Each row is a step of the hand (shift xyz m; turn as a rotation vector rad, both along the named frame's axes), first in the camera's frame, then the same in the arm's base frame.
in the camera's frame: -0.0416 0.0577 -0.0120 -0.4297 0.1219 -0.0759
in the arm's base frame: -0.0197 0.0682 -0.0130 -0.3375 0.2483 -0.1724
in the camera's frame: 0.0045 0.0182 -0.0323 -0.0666 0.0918 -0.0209
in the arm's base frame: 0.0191 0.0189 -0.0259 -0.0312 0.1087 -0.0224
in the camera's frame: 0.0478 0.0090 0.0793 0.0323 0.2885 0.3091
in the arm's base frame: 0.0203 -0.0125 0.0899 0.0015 0.2373 0.3514
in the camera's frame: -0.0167 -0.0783 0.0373 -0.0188 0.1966 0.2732
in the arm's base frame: -0.0468 -0.0731 0.0165 -0.0564 0.1680 0.2868
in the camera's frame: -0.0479 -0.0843 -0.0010 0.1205 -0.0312 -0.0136
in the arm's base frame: -0.0644 -0.0662 -0.0295 0.1067 -0.0636 0.0160
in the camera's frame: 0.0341 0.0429 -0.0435 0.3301 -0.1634 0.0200
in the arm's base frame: 0.0559 0.0348 -0.0237 0.2543 -0.2537 0.0840
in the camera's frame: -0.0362 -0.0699 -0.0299 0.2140 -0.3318 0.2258
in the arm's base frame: -0.0408 -0.0533 -0.0508 0.0399 -0.3988 0.2150
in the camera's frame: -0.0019 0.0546 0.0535 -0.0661 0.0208 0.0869
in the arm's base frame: -0.0054 0.0477 0.0595 -0.0832 0.0312 0.0667
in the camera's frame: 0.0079 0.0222 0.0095 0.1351 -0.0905 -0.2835
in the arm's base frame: 0.0097 0.0180 0.0151 0.1924 -0.0999 -0.2446
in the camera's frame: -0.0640 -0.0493 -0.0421 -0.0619 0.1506 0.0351
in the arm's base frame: -0.0571 -0.0245 -0.0666 -0.0304 0.1583 0.0421
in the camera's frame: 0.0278 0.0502 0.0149 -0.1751 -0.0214 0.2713
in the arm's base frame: 0.0331 0.0383 0.0308 -0.2528 0.0061 0.2019
